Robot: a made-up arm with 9 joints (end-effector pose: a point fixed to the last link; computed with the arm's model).
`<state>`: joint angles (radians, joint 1 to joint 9).
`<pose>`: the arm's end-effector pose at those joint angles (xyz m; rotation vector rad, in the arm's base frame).
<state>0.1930 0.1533 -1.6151 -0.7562 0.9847 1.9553 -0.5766 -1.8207 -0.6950</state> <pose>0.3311 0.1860 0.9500 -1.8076 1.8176 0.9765</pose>
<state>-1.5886 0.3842 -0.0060 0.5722 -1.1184 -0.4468 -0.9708 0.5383 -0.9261</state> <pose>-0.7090 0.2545 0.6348 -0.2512 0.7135 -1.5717</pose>
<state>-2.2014 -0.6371 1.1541 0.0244 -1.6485 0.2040 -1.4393 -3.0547 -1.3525</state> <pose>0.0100 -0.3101 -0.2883 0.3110 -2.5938 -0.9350</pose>
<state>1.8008 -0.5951 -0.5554 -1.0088 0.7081 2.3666 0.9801 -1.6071 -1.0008</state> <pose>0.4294 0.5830 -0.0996 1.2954 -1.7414 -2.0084</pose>
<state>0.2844 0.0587 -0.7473 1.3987 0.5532 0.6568 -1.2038 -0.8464 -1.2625</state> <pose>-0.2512 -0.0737 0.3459 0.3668 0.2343 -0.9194</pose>
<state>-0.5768 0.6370 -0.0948 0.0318 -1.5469 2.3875 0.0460 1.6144 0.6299</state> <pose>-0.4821 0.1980 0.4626 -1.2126 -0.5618 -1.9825</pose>
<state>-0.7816 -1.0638 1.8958 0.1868 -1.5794 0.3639 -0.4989 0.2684 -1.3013</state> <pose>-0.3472 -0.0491 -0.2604 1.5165 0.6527 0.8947</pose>
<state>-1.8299 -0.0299 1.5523 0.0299 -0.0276 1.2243 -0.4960 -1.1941 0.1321</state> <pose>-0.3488 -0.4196 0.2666 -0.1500 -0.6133 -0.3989</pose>
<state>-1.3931 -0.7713 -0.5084 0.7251 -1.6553 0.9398 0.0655 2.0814 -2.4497</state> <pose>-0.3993 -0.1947 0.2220 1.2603 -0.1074 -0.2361</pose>
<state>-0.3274 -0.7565 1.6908 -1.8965 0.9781 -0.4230 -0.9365 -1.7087 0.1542</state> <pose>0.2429 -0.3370 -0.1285 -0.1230 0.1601 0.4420</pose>
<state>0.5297 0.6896 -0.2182 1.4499 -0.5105 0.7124 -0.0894 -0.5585 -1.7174</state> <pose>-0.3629 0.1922 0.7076 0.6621 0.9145 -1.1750</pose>
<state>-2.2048 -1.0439 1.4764 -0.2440 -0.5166 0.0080 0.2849 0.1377 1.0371</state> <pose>0.2647 0.3203 0.0976 -1.7987 0.8885 -1.7919</pose>
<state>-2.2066 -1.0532 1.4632 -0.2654 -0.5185 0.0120 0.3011 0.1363 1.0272</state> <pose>0.2680 0.3208 0.0799 -1.8215 0.8903 -1.7953</pose>
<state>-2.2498 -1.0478 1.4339 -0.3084 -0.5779 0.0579 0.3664 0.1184 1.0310</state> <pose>0.2829 0.3029 0.0270 -1.9151 0.8957 -1.8421</pose>
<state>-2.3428 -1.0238 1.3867 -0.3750 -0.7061 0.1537 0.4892 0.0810 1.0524</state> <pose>0.3055 0.2523 -0.0646 -2.0941 0.9230 -1.9268</pose>
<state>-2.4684 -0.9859 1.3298 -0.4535 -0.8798 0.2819 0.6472 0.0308 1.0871</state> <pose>0.3175 0.1684 -0.1729 2.2009 -0.9428 1.8931</pose>
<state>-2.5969 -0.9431 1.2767 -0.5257 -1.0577 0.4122 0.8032 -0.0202 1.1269</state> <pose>0.3058 0.0757 -0.2669 2.0959 -0.9178 1.6581</pose>
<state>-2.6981 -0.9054 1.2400 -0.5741 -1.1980 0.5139 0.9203 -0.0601 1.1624</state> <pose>0.2803 0.0069 -0.3263 2.0174 -0.9266 1.4752</pose>
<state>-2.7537 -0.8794 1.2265 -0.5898 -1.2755 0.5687 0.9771 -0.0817 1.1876</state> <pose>0.2629 -0.0261 -0.3484 1.9766 -0.9436 1.3818</pose>
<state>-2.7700 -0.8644 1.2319 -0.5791 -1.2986 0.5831 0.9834 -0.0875 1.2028</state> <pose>0.2607 -0.0333 -0.3441 1.9648 -0.9558 1.3662</pose>
